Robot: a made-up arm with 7 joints. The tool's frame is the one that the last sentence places. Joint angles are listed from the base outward.
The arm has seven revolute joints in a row. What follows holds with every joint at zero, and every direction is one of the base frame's. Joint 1 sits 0.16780 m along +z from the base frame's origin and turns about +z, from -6.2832 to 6.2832 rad. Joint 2 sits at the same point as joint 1 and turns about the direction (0, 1, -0.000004), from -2.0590 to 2.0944 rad. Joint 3 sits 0.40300 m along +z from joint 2 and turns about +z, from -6.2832 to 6.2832 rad. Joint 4 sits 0.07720 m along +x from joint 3 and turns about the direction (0, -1, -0.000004), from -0.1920 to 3.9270 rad. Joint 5 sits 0.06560 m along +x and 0.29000 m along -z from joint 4 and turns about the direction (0, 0.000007, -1), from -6.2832 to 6.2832 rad. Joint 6 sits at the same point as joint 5 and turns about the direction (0, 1, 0.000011), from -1.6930 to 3.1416 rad. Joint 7 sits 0.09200 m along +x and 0.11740 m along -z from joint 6 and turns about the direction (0, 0.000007, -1), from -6.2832 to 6.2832 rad. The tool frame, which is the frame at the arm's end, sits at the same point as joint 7; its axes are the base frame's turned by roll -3.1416, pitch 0.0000 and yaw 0.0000 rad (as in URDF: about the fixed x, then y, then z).
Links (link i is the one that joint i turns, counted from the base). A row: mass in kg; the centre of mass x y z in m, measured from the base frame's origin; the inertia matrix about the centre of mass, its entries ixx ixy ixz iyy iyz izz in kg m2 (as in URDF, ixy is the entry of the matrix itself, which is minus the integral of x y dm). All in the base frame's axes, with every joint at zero. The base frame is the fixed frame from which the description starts. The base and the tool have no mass.
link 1: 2.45; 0.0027 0.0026 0.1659; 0.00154 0 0 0.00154 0 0.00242
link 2: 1.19; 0.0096 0.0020 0.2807; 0.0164 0 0 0.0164 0 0.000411
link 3: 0.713; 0.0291 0.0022 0.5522; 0.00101 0 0 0.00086 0 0.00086
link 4: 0.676; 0.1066 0.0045 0.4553; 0.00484 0 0.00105 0.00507 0 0.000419
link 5: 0.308; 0.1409 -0.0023 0.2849; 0.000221 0 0 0.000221 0 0.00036
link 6: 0.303; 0.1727 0.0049 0.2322; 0.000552 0 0.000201 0.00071 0 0.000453
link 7: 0.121; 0.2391 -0.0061 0.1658; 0.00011 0 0 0.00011 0 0.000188
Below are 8 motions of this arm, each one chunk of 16 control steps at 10 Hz.
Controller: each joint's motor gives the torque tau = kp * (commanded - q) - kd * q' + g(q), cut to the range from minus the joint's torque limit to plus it. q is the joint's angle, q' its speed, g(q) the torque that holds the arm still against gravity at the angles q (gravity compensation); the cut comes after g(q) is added. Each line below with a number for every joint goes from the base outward.
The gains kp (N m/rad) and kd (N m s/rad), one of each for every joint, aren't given. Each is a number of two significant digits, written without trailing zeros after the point. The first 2 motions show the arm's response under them.
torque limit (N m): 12 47 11 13 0.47 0.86 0.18
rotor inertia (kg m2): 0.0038 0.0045 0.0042 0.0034 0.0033 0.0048 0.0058
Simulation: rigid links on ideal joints. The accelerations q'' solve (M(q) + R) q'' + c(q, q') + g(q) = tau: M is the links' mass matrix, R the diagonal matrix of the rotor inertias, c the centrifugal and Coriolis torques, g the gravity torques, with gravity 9.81 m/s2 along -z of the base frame. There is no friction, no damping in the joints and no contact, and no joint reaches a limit. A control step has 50 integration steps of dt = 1/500 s. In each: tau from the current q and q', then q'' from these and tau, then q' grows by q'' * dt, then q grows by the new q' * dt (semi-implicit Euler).
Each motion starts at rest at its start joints. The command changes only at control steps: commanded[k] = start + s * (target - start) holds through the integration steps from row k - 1 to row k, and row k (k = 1, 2, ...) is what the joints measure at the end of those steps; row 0 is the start. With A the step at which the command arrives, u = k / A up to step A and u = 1 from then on. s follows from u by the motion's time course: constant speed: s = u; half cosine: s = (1 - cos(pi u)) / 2; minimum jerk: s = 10 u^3 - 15 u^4 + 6 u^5; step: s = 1 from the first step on.
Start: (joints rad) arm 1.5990 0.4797 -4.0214 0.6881 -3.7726 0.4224 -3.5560
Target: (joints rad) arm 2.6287 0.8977 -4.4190 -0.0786 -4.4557 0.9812 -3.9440
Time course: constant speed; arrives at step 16
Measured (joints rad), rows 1 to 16:
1: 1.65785 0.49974 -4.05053 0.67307 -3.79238 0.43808 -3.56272
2: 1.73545 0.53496 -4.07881 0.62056 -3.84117 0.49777 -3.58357
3: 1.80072 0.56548 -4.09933 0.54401 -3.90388 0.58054 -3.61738
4: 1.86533 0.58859 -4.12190 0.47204 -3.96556 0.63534 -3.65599
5: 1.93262 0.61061 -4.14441 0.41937 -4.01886 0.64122 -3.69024
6: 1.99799 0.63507 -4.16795 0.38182 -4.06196 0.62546 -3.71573
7: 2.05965 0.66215 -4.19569 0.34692 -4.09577 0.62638 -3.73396
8: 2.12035 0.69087 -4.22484 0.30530 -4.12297 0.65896 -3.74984
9: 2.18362 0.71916 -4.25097 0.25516 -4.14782 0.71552 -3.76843
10: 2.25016 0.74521 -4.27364 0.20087 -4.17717 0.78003 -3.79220
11: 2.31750 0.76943 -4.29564 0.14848 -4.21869 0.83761 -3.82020
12: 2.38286 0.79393 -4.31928 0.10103 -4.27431 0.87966 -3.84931
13: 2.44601 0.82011 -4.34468 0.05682 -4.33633 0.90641 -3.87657
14: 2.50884 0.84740 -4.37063 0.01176 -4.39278 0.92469 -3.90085
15: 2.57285 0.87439 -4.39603 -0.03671 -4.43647 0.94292 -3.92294
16: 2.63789 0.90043 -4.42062 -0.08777 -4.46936 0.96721 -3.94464
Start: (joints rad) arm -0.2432 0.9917 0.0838 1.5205 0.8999 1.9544 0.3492
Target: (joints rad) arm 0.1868 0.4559 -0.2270 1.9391 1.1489 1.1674 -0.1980
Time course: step
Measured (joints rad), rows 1 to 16:
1: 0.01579 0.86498 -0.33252 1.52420 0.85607 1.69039 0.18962
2: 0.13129 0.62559 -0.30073 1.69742 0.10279 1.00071 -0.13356
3: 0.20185 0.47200 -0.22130 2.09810 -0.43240 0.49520 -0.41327
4: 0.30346 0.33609 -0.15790 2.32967 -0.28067 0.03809 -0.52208
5: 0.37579 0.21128 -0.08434 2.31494 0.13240 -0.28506 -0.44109
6: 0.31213 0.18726 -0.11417 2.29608 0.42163 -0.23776 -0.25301
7: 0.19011 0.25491 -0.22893 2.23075 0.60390 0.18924 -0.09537
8: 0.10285 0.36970 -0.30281 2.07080 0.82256 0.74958 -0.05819
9: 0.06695 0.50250 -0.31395 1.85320 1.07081 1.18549 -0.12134
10: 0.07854 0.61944 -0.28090 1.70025 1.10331 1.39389 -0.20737
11: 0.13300 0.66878 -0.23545 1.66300 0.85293 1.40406 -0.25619
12: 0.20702 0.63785 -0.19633 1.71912 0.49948 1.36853 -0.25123
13: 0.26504 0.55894 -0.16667 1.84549 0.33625 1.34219 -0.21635
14: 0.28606 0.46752 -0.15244 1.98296 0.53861 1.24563 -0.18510
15: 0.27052 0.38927 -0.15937 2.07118 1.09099 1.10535 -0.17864
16: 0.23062 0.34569 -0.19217 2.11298 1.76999 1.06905 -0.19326
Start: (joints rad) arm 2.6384 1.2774 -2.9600 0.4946 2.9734 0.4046 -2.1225
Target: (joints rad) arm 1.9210 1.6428 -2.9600 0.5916 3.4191 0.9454 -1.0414
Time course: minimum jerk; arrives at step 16
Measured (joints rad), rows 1 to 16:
1: 2.63764 1.27776 -2.96029 0.49462 2.97375 0.40489 -2.12176
2: 2.63178 1.28059 -2.96207 0.49484 2.97643 0.40713 -2.11562
3: 2.61309 1.28965 -2.96575 0.49597 2.98496 0.41443 -2.09414
4: 2.57535 1.30818 -2.96953 0.49926 3.00276 0.43055 -2.04613
5: 2.51759 1.33706 -2.97130 0.50595 3.03235 0.45969 -1.96518
6: 2.44365 1.37464 -2.97072 0.51653 3.07500 0.50604 -1.85315
7: 2.35951 1.41769 -2.96884 0.53036 3.13020 0.57196 -1.71937
8: 2.27103 1.46270 -2.96659 0.54602 3.19491 0.65566 -1.57679
9: 2.18333 1.50686 -2.96419 0.56197 3.26344 0.74984 -1.43778
10: 2.10112 1.54804 -2.96139 0.57685 3.32817 0.84312 -1.31164
11: 2.02898 1.58440 -2.95781 0.58934 3.38092 0.92337 -1.20429
12: 1.97108 1.61409 -2.95343 0.59818 3.41459 0.98108 -1.11928
13: 1.93040 1.63535 -2.94905 0.60258 3.42518 1.01112 -1.05885
14: 1.90803 1.64720 -2.94612 0.60270 3.41428 1.01348 -1.02406
15: 1.90256 1.65019 -2.94619 0.59963 3.39061 0.99332 -1.01371
16: 1.90941 1.64699 -2.95026 0.59480 3.36827 0.96023 -1.02239

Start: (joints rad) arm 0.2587 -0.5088 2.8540 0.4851 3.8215 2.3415 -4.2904
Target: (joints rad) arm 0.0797 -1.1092 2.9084 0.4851 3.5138 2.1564 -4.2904
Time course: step
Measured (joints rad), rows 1 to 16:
1: 0.15837 -0.74770 2.91865 0.53267 3.82413 2.63807 -4.28567
2: 0.08362 -1.14443 2.90786 0.67605 3.73579 2.88863 -4.28541
3: 0.03054 -1.34908 2.91762 0.68201 3.45478 2.54478 -4.29623
4: 0.01076 -1.30996 2.90990 0.53849 3.11539 1.73089 -4.30366
5: 0.03037 -1.16026 2.90581 0.40780 2.87642 1.04620 -4.30273
6: 0.08202 -1.04177 2.89415 0.31686 2.85998 0.90542 -4.30038
7: 0.11387 -1.02780 2.91489 0.30688 3.07964 1.24930 -4.29892
8: 0.11648 -1.09222 2.94133 0.40602 3.33078 1.84128 -4.29586
9: 0.10411 -1.15180 2.92967 0.57409 3.49075 2.39573 -4.29186
10: 0.08185 -1.14957 2.91115 0.65258 3.54581 2.69952 -4.29014
11: 0.06603 -1.10214 2.89558 0.57393 3.52638 2.68886 -4.29061
12: 0.06210 -1.06777 2.88619 0.45694 3.52416 2.46971 -4.28990
13: 0.06623 -1.07503 2.89237 0.41033 3.59022 2.17395 -4.28783
14: 0.07464 -1.10742 2.90385 0.44008 3.69060 1.90291 -4.28723
15: 0.08056 -1.13375 2.91295 0.48636 3.74916 1.76100 -4.28913
16: 0.08208 -1.13740 2.91660 0.49983 3.70753 1.80272 -4.29193

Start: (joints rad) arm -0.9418 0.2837 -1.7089 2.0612 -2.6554 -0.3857 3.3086
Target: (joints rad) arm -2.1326 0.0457 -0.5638 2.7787 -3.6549 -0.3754 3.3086
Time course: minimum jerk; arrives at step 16
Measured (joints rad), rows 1 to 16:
1: -0.94446 0.28346 -1.70606 2.06297 -2.65607 -0.38666 3.30863
2: -0.96100 0.28188 -1.68860 2.07389 -2.66026 -0.39211 3.30878
3: -0.99974 0.27765 -1.64828 2.09910 -2.67040 -0.40230 3.30903
4: -1.06419 0.26961 -1.58232 2.13968 -2.68886 -0.41339 3.30924
5: -1.15433 0.25712 -1.49235 2.19388 -2.71877 -0.42023 3.30935
6: -1.26734 0.23991 -1.38313 2.25850 -2.76521 -0.41922 3.30943
7: -1.39803 0.21783 -1.26134 2.33015 -2.83567 -0.40990 3.30966
8: -1.53923 0.19091 -1.13451 2.40580 -2.93877 -0.39481 3.31018
9: -1.68204 0.15958 -1.01004 2.48305 -3.08167 -0.37834 3.31099
10: -1.81624 0.12510 -0.89407 2.56045 -3.26589 -0.36551 3.31183
11: -1.93165 0.08991 -0.79087 2.63733 -3.48218 -0.36004 3.31223
12: -2.02083 0.05746 -0.70361 2.71195 -3.70743 -0.36047 3.31161
13: -2.08225 0.03097 -0.63673 2.77757 -3.91003 -0.35866 3.30981
14: -2.11944 0.01219 -0.59517 2.82210 -4.06386 -0.34909 3.30758
15: -2.13644 0.00240 -0.57763 2.83831 -4.15433 -0.33909 3.30603
16: -2.13948 0.00341 -0.57423 2.83166 -4.17025 -0.34016 3.30561

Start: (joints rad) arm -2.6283 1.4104 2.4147 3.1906 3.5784 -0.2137 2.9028
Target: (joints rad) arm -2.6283 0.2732 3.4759 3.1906 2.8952 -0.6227 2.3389
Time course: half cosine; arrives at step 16
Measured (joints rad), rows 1 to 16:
1: -2.62701 1.40725 2.42401 3.19627 3.57127 -0.21218 2.90115
2: -2.62382 1.39316 2.45248 3.21330 3.54468 -0.20220 2.89292
3: -2.62138 1.36015 2.50030 3.23522 3.49207 -0.17524 2.87221
4: -2.62245 1.30278 2.56582 3.25155 3.41497 -0.13291 2.83625
5: -2.62734 1.21931 2.64613 3.25696 3.32399 -0.09166 2.78699
6: -2.63434 1.11278 2.73784 3.24965 3.23739 -0.07643 2.72962
7: -2.64026 0.98982 2.83751 3.23001 3.17364 -0.10845 2.66984
8: -2.64076 0.85798 2.94137 3.20120 3.14105 -0.19400 2.61176
9: -2.63233 0.72406 3.04481 3.16868 3.13015 -0.32097 2.55742
10: -2.61808 0.59419 3.14290 3.13946 3.11485 -0.46401 2.50738
11: -2.61402 0.47513 3.23332 3.12023 3.07136 -0.59375 2.46141
12: -2.63171 0.37559 3.31651 3.11039 3.01072 -0.68655 2.41846
13: -2.63957 0.30173 3.38472 3.10579 2.96764 -0.73223 2.37837
14: -2.63022 0.25191 3.43172 3.11584 2.94081 -0.73760 2.34586
15: -2.63021 0.22768 3.46244 3.13206 2.91675 -0.71583 2.32632
16: -2.63006 0.22831 3.47393 3.14284 2.89677 -0.68139 2.32121

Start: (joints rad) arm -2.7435 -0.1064 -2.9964 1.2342 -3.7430 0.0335 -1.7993
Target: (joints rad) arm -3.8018 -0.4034 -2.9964 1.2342 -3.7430 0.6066 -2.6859
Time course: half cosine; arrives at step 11
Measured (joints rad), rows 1 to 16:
1: -2.75715 -0.10811 -2.98685 1.23528 -3.73764 0.03936 -1.80496
2: -2.80243 -0.11630 -2.96497 1.23942 -3.71183 0.06996 -1.83271
3: -2.88520 -0.13668 -2.94426 1.24659 -3.65463 0.14658 -1.90006
4: -3.00420 -0.17315 -2.93433 1.25490 -3.57875 0.27367 -2.01157
5: -3.15104 -0.22542 -2.93779 1.26344 -3.52582 0.43325 -2.15548
6: -3.31434 -0.28684 -2.95377 1.27151 -3.54416 0.59125 -2.31066
7: -3.48253 -0.34607 -2.98028 1.27598 -3.64058 0.70624 -2.45644
8: -3.64201 -0.39231 -3.01352 1.27229 -3.76299 0.74149 -2.57791
9: -3.77646 -0.42013 -3.04906 1.25836 -3.84532 0.68157 -2.66617
10: -3.87033 -0.43037 -3.08251 1.23823 -3.85966 0.54298 -2.71678
11: -3.91205 -0.42682 -3.10788 1.21832 -3.82979 0.37032 -2.72816
12: -3.90615 -0.41548 -3.10705 1.20492 -3.80085 0.22488 -2.70687
13: -3.86841 -0.40533 -3.07174 1.20671 -3.79055 0.17551 -2.67345
14: -3.81676 -0.40263 -3.01932 1.22412 -3.78499 0.27452 -2.65223
15: -3.77117 -0.40549 -2.97025 1.24111 -3.76921 0.51769 -2.65470
16: -3.74305 -0.40775 -2.93765 1.24549 -3.75250 0.81370 -2.67456

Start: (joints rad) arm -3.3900 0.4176 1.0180 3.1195 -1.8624 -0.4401 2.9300
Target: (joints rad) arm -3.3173 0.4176 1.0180 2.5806 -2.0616 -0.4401 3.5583
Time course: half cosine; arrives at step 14
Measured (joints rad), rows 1 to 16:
1: -3.39076 0.41712 1.01802 3.11589 -1.85946 -0.43963 2.93224
2: -3.39152 0.41564 1.01808 3.10198 -1.84836 -0.43731 2.94358
3: -3.38922 0.41350 1.01833 3.07341 -1.82778 -0.43254 2.97225
4: -3.38255 0.41156 1.01884 3.02929 -1.80340 -0.42728 3.02218
5: -3.37270 0.41075 1.01942 2.97247 -1.78733 -0.42440 3.09079
6: -3.36176 0.41162 1.01977 2.90834 -1.79350 -0.42498 3.17047
7: -3.35140 0.41395 1.01960 2.84207 -1.83065 -0.42750 3.25219
8: -3.34227 0.41695 1.01885 2.77729 -1.89826 -0.42940 3.32892
9: -3.33414 0.41985 1.01778 2.71654 -1.98716 -0.42947 3.39708
10: -3.32668 0.42222 1.01674 2.66212 -2.08282 -0.42897 3.45576
11: -3.32003 0.42400 1.01598 2.61663 -2.16915 -0.43089 3.50487
12: -3.31473 0.42523 1.01559 2.58275 -2.23212 -0.43769 3.54345
13: -3.31140 0.42588 1.01555 2.56275 -2.26275 -0.44911 3.56931
14: -3.31038 0.42588 1.01582 2.55792 -2.25891 -0.46172 3.57982
15: -3.31247 0.42452 1.01611 2.56461 -2.22265 -0.46906 3.57531
16: -3.31704 0.42145 1.01629 2.57561 -2.15960 -0.46516 3.56231

